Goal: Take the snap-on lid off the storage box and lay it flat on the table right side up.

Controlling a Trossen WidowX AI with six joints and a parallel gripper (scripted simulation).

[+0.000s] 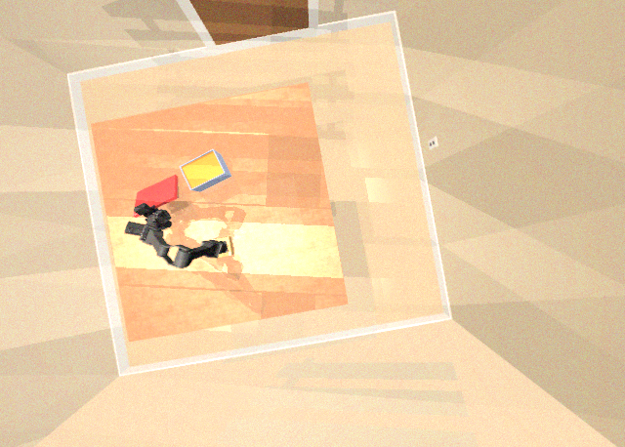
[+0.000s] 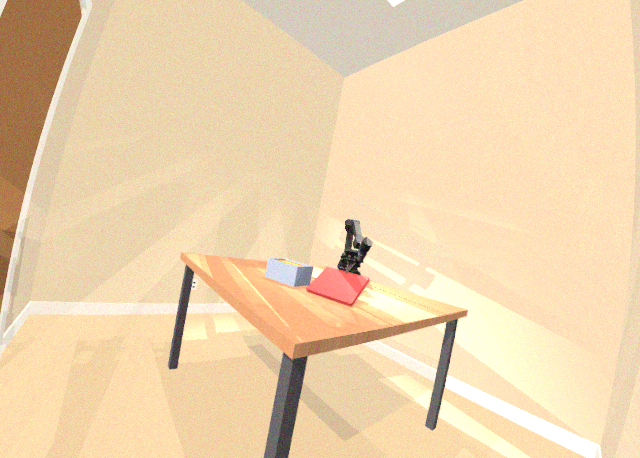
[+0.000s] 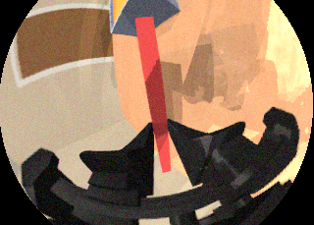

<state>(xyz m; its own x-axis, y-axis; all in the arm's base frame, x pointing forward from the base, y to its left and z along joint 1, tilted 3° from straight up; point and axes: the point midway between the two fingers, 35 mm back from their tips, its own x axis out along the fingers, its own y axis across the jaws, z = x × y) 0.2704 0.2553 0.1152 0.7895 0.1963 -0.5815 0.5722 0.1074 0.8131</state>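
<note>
The lid lies 7 cm ahead of my gripper tip, 5 cm below it and 1 cm to the left of it. Also, from my gripper tip: storage box: 29 cm to the right, 13 cm ahead, 6 cm below.
</note>
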